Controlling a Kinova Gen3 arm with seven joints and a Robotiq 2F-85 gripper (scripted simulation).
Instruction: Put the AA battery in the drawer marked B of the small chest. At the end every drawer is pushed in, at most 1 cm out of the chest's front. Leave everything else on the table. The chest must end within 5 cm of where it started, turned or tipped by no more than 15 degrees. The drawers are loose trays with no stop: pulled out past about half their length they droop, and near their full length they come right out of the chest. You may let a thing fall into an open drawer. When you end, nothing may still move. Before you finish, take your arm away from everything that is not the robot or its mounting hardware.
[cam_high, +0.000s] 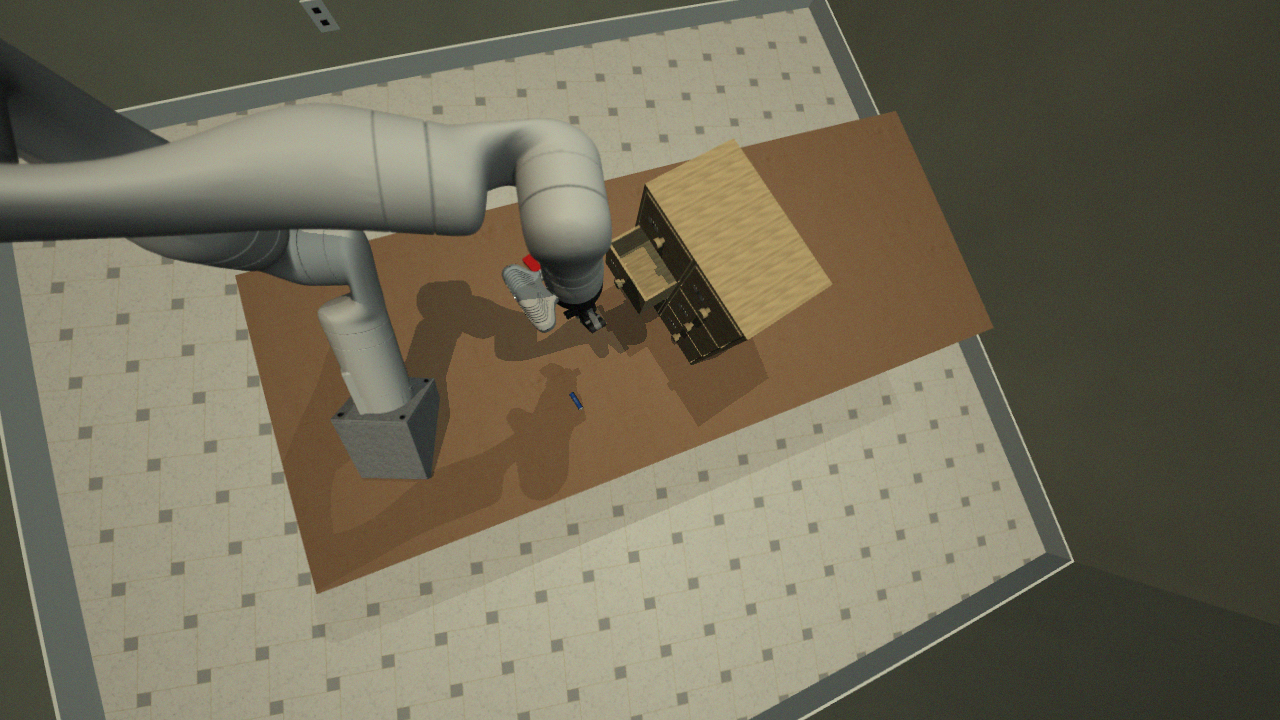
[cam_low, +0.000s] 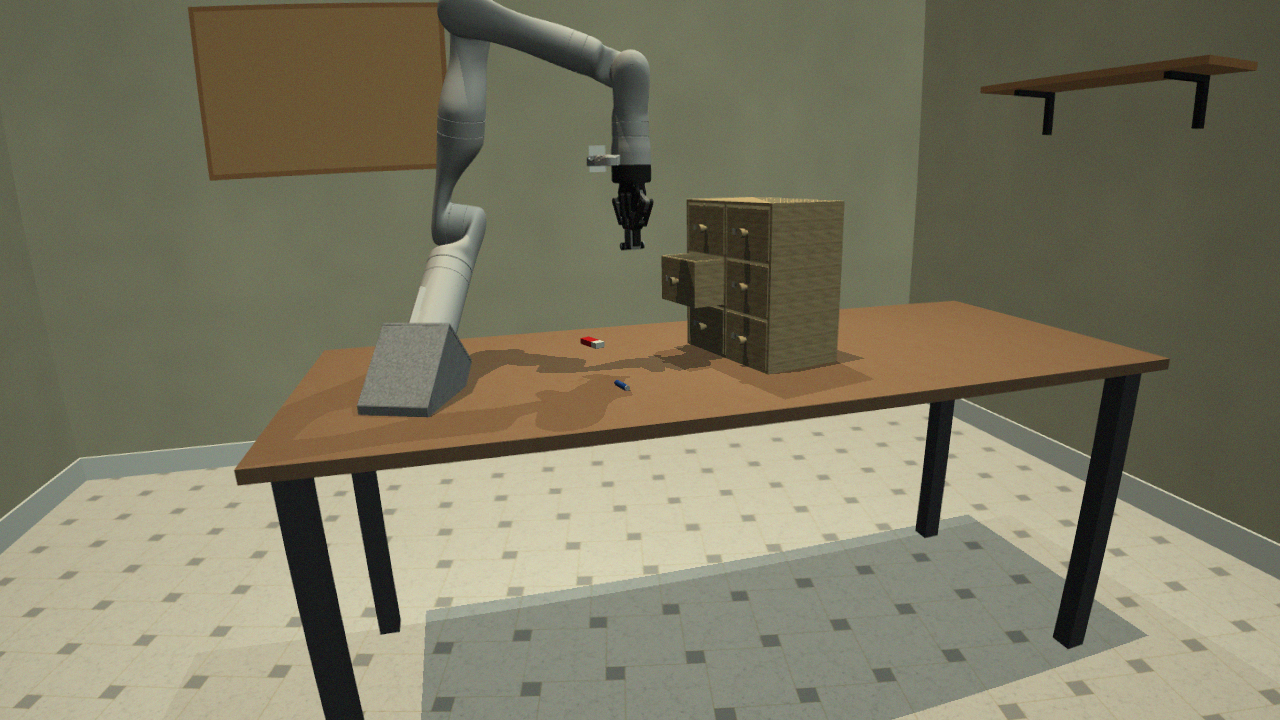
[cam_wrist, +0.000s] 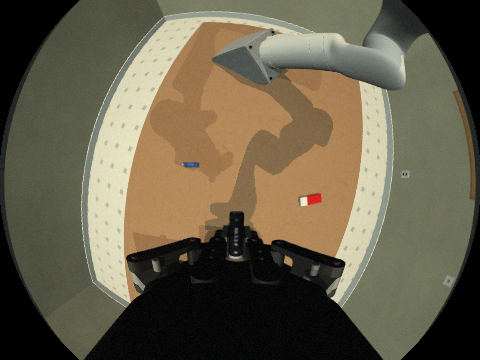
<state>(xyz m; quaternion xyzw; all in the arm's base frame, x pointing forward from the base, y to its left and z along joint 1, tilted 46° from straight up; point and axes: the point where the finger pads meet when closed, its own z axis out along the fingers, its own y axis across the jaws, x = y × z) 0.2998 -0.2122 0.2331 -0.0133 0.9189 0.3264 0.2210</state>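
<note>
Now: the black battery 1 cm below my hand. The rest, counted from my hand: white eraser: 4 cm behind, 19 cm to the left, 25 cm below; then drawer: 19 cm ahead, 6 cm to the left, 12 cm below; then blue AA battery: 7 cm behind, 14 cm to the right, 25 cm below.
</note>
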